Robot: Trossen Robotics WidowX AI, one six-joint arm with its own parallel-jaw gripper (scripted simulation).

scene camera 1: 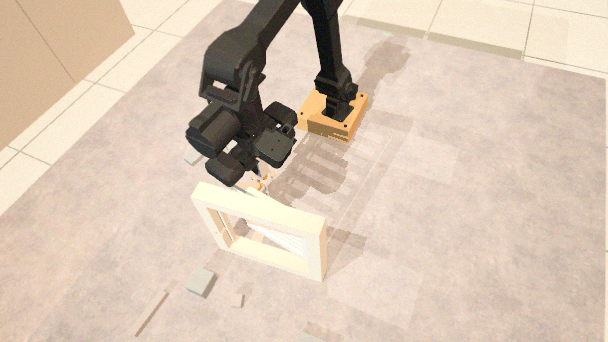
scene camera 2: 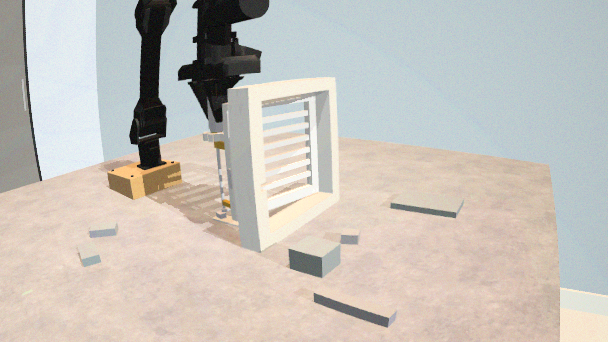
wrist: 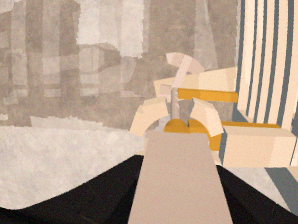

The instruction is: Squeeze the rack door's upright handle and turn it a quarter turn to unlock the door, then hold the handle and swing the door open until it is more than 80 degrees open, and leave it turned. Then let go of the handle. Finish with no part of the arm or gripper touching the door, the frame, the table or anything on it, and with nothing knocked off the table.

I see my gripper and a long bar.
My gripper also shows in scene camera 1 and in the wrist view.
